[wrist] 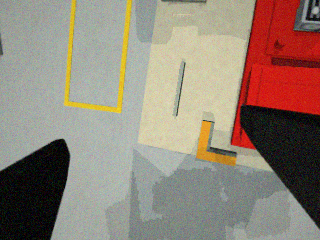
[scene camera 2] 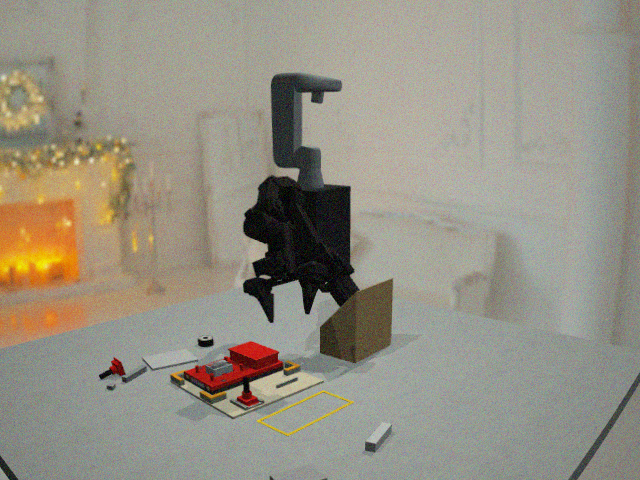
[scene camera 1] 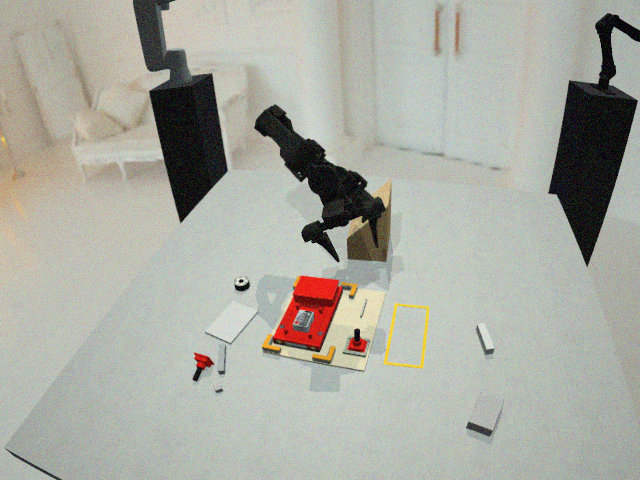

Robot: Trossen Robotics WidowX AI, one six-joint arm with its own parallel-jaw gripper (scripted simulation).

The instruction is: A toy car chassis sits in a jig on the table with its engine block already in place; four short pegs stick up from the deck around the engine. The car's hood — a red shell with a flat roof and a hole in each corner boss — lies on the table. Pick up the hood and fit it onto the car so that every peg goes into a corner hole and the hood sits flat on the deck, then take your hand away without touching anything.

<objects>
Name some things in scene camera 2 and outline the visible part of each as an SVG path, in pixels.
My gripper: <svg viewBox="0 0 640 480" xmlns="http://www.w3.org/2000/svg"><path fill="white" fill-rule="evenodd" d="M291 244L277 244L269 247L265 253L265 258L252 262L256 278L246 280L243 284L244 292L255 296L259 300L270 323L274 323L275 317L274 294L270 293L272 287L298 280L302 287L304 310L306 314L309 314L321 283L324 283L322 279L329 277L327 267L315 261L300 264L297 270L295 257L298 257L298 252L294 250L294 246Z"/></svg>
A red hood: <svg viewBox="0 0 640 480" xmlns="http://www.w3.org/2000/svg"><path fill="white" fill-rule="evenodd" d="M228 349L231 360L242 363L254 370L259 370L278 362L278 351L251 341Z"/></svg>
</objects>
